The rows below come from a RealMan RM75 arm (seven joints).
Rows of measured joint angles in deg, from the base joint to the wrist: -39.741, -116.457, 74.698, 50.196, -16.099, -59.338, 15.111; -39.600, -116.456, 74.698, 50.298, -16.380, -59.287, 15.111; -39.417, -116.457, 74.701, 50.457, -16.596, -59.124, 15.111; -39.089, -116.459, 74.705, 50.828, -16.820, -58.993, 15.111; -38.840, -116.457, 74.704, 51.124, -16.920, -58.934, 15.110; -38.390, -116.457, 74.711, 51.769, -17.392, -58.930, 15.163; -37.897, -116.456, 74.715, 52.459, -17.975, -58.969, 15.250; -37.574, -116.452, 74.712, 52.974, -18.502, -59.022, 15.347; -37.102, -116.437, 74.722, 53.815, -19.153, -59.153, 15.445
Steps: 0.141, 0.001, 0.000, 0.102, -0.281, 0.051, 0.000; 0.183, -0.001, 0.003, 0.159, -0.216, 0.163, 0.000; 0.328, -0.002, 0.004, 0.371, -0.224, 0.131, 0.000; 0.249, 0.002, -0.001, 0.296, -0.100, 0.059, -0.001; 0.450, 0.000, 0.007, 0.645, -0.472, 0.004, 0.053; 0.493, 0.001, 0.004, 0.690, -0.583, -0.039, 0.087; 0.323, 0.004, -0.003, 0.515, -0.527, -0.053, 0.097; 0.472, 0.015, 0.010, 0.841, -0.651, -0.131, 0.098
